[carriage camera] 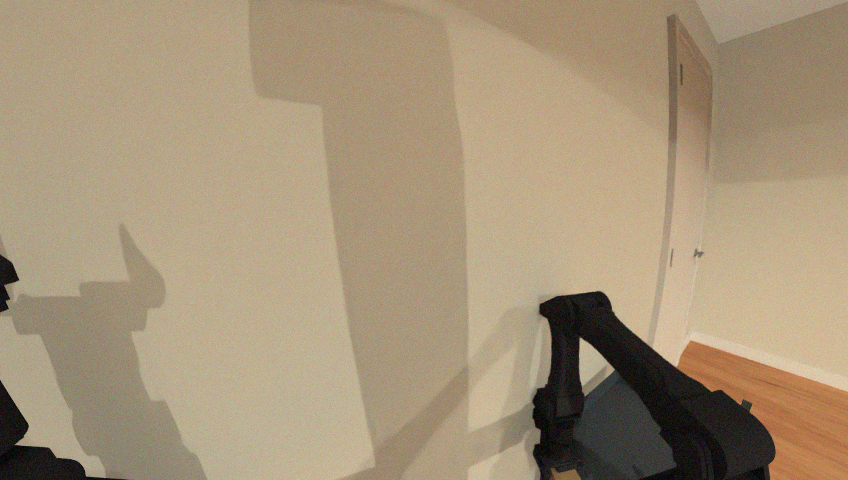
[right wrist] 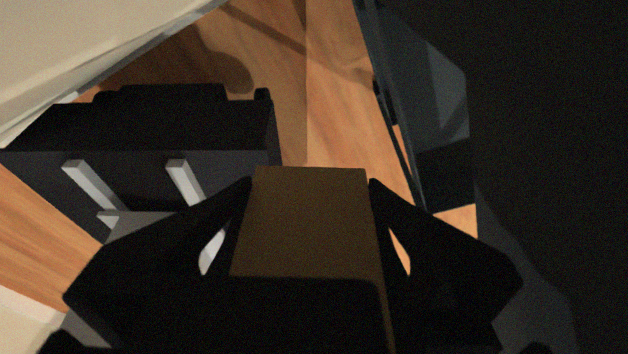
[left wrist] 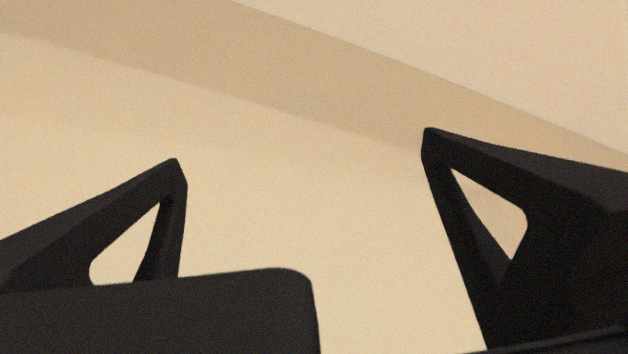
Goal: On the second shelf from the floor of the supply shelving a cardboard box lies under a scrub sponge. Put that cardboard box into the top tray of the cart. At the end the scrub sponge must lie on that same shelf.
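Frame: origin at the left arm's base, x down, y left, z ahead, level; metres.
Seen in the pictures: left gripper, between the fingertips: (left wrist: pixel 302 156); right gripper, between the fingertips: (right wrist: pixel 310 186).
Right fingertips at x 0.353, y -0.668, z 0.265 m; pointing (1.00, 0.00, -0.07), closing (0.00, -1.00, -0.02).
A point is followed by its place in that frame.
The tan cardboard box (carriage camera: pixel 565 474) {z 0.231, x 0.279, y -0.666 m} (right wrist: pixel 305 222) {z 0.264, x 0.330, y -0.666 m} is held between the fingers of my right gripper (carriage camera: pixel 559 466) {z 0.265, x 0.353, y -0.668 m} (right wrist: pixel 310 186) {z 0.265, x 0.353, y -0.668 m}, which points downward. In the carriage view a corner of the box shows at the bottom edge. The blue-grey cart tray (carriage camera: pixel 621 425) {z 0.344, x 0.324, y -0.937 m} lies to the right of this gripper, partly behind the arm. In the right wrist view part of the cart (right wrist: pixel 447 95) {z 0.212, x 0.588, y -0.839 m} shows to the right of the box, much of it in darkness, and wooden floor shows beyond the box. My left gripper (left wrist: pixel 302 156) {z -0.041, x -0.441, y -0.006 m} is open and empty, facing the wall and ceiling. The supply shelving and scrub sponge do not show.
A beige wall (carriage camera: pixel 398 237) {z 0.230, x -0.331, y -0.325 m} stands close in front, with a door (carriage camera: pixel 690 196) {z 0.935, x -0.322, y -1.921 m} at the right. In the right wrist view a black base with pale bars (right wrist: pixel 135 127) stands on the floor at the left. Part of my left arm shows at the carriage view's left edge.
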